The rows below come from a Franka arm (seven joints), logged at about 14 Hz.
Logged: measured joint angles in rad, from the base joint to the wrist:
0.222 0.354 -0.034 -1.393 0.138 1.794 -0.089
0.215 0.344 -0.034 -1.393 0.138 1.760 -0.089
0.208 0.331 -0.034 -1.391 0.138 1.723 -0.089
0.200 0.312 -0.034 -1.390 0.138 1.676 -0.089
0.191 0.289 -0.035 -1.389 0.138 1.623 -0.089
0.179 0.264 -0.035 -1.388 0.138 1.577 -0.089
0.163 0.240 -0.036 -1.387 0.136 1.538 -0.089
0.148 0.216 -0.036 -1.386 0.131 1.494 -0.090
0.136 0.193 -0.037 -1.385 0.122 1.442 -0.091
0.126 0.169 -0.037 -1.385 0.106 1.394 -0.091
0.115 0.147 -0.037 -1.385 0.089 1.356 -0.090
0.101 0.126 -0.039 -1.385 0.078 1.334 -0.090
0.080 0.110 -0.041 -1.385 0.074 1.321 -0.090
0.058 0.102 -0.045 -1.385 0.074 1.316 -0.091
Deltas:
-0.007 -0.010 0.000 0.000 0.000 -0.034 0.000
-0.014 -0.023 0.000 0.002 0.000 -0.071 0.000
-0.022 -0.042 0.000 0.003 0.000 -0.118 0.000
-0.031 -0.065 -0.001 0.004 0.000 -0.171 0.000
-0.043 -0.090 -0.001 0.005 0.000 -0.217 0.000
-0.059 -0.114 -0.002 0.006 -0.002 -0.256 0.000
-0.074 -0.138 -0.002 0.007 -0.007 -0.300 -0.001
-0.086 -0.161 -0.003 0.008 -0.016 -0.352 -0.002
-0.096 -0.185 -0.003 0.008 -0.032 -0.400 -0.002
-0.107 -0.207 -0.003 0.008 -0.049 -0.438 -0.001
-0.121 -0.228 -0.005 0.008 -0.060 -0.460 -0.001
-0.142 -0.244 -0.007 0.008 -0.064 -0.473 -0.001
-0.164 -0.252 -0.011 0.008 -0.064 -0.478 -0.002

